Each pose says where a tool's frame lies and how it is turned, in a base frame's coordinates. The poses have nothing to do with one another.
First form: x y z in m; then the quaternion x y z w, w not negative.
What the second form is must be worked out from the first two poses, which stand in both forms.
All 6 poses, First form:
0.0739 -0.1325 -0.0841 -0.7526 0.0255 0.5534 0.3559
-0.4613 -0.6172 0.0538 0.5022 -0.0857 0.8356 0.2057
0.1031 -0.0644 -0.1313 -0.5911 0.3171 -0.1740 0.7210
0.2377 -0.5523 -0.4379 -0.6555 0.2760 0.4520 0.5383
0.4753 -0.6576 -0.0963 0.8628 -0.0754 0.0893 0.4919
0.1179 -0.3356 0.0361 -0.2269 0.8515 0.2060 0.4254
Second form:
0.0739 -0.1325 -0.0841 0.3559 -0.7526 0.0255 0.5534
-0.4613 -0.6172 0.0538 0.2057 0.5022 -0.0857 0.8356
0.1031 -0.0644 -0.1313 0.7210 -0.5911 0.3171 -0.1740
0.2377 -0.5523 -0.4379 0.5383 -0.6555 0.2760 0.4520
0.4753 -0.6576 -0.0963 0.4919 0.8628 -0.0754 0.0893
0.1179 -0.3356 0.0361 0.4254 -0.2269 0.8515 0.2060

